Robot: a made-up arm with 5 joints.
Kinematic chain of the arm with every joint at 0, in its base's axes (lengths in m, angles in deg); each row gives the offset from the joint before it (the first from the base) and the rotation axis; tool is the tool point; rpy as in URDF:
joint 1: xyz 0.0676 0 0.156 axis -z
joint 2: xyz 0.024 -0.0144 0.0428 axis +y
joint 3: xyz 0.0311 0 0.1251 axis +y
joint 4: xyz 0.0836 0 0.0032 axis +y
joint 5: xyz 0.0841 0.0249 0 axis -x
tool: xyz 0 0 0 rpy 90 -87.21 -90
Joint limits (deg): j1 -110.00..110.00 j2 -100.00..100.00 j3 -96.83..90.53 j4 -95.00..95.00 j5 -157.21..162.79
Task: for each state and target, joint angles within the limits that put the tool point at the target. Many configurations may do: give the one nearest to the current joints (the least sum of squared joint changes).
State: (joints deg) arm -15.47 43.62 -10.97 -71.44 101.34
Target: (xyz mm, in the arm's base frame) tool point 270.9 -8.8 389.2
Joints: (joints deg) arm 5.44 22.01 -22.81 -75.47 101.34
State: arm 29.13 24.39 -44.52 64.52 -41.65
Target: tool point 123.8 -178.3 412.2
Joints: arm 75.72 4.59 -64.35 47.84 -41.65
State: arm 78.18 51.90 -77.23 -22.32 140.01
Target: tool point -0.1 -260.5 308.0
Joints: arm 106.80 73.48 -90.90 -46.19 140.01
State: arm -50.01 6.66 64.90 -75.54 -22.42
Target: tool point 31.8 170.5 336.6
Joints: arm -98.40 -5.09 41.78 -80.13 -22.42
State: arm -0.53 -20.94 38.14 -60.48 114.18
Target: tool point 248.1 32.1 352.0
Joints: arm -6.80 -8.34 28.67 -57.63 114.18
